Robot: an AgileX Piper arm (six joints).
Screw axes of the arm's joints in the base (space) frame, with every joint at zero. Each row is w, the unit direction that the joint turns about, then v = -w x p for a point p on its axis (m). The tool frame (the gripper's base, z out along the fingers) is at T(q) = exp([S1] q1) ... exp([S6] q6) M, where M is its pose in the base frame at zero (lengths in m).
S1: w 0 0 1 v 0 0 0
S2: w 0 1 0 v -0.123 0 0
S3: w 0 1 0 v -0.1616 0 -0.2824
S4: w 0.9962 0 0.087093 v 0 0.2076 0
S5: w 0 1 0 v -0.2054 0 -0.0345
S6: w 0.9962 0 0.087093 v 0 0.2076 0
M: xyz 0.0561 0 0.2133 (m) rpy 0 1.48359 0 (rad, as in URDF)
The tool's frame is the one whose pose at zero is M.
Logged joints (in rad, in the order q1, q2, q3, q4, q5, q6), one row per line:
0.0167, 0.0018, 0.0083, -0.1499, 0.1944, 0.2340
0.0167, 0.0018, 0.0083, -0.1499, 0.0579, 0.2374
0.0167, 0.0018, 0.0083, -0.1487, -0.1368, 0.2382
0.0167, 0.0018, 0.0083, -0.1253, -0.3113, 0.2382
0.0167, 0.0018, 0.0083, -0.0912, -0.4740, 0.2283
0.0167, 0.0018, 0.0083, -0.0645, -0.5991, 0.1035
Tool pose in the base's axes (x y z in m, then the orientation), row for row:
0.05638, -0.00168, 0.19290, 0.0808, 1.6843, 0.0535
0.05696, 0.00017, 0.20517, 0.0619, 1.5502, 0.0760
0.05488, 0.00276, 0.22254, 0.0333, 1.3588, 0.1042
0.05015, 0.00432, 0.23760, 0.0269, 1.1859, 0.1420
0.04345, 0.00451, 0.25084, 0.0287, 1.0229, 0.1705
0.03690, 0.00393, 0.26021, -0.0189, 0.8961, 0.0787
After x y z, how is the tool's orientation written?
As a rotation vector, in radians.
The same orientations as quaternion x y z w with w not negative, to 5 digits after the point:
0.03578, 0.74577, 0.02369, 0.66482
0.02793, 0.69950, 0.03429, 0.71327
0.01539, 0.62800, 0.04816, 0.77657
0.01266, 0.55831, 0.06685, 0.82684
0.01372, 0.48882, 0.08148, 0.86846
-0.00913, 0.43309, 0.03804, 0.90050

